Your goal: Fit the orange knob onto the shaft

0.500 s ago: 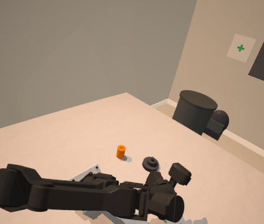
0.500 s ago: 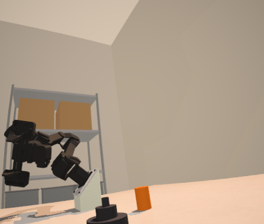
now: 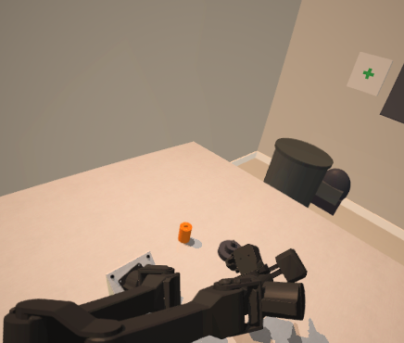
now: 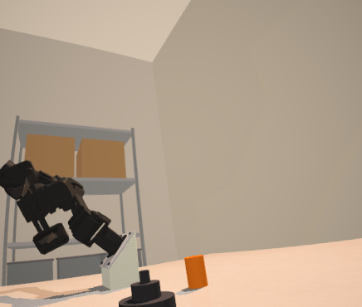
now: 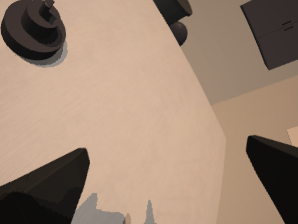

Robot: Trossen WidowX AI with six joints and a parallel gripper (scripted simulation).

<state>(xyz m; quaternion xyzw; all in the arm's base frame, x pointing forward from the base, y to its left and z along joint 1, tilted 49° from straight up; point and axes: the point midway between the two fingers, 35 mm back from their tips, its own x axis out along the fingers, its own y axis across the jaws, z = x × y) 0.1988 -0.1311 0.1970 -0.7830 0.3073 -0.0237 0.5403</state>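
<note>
Right now my gripper tip is 40 mm short of the orange knob, 300 mm to the right of it and 120 mm above it. From my gripper tip the other things lie so: dark pedestal: 100 mm ahead, 150 mm to the left, 120 mm below.
</note>
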